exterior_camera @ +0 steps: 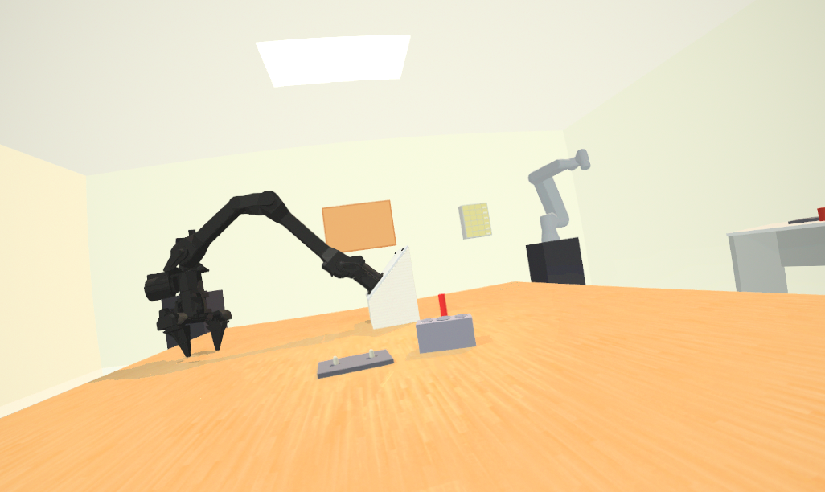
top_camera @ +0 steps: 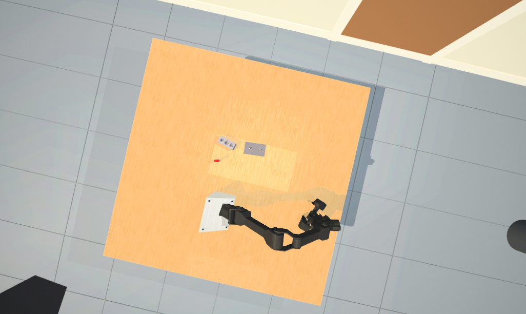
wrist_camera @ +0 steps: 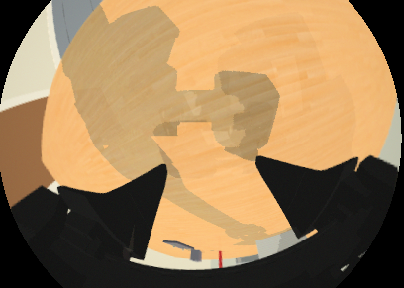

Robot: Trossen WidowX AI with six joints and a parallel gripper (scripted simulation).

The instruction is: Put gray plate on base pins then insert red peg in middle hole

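Now: the gray plate 20 cm ahead of my gripper tip, 56 cm to the left of it and 3 cm above it. Also, from my gripper tip: red peg 9 cm ahead, 58 cm to the left, 3 cm above; base 22 cm ahead, 40 cm to the left.
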